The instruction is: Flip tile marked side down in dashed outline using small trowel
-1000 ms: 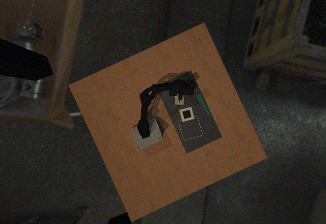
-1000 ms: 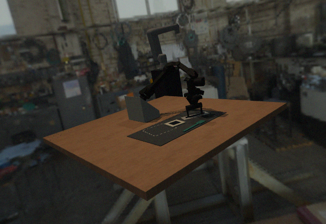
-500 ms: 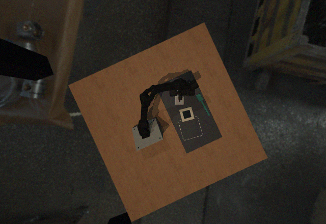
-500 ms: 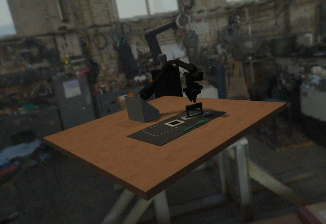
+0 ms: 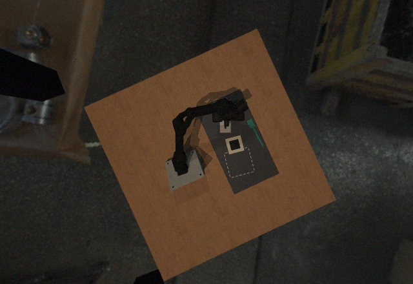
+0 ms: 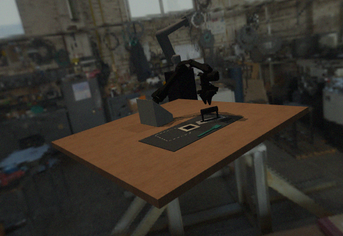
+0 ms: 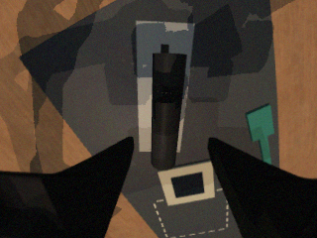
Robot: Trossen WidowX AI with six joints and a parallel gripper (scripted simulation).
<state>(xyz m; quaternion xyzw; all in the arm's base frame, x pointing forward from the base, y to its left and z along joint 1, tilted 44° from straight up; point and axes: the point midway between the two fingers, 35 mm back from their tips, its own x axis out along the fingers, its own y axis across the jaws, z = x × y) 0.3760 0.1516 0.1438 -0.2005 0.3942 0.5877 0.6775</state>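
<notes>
Now: gripper tip 10 mm past the trowel, 10 mm to the left of it and 80 mm above it. Also, from my gripper tip: green flat tool: 160 mm ahead, 140 mm to the right, 110 mm below; tile: 190 mm to the right, 110 mm below.
</notes>
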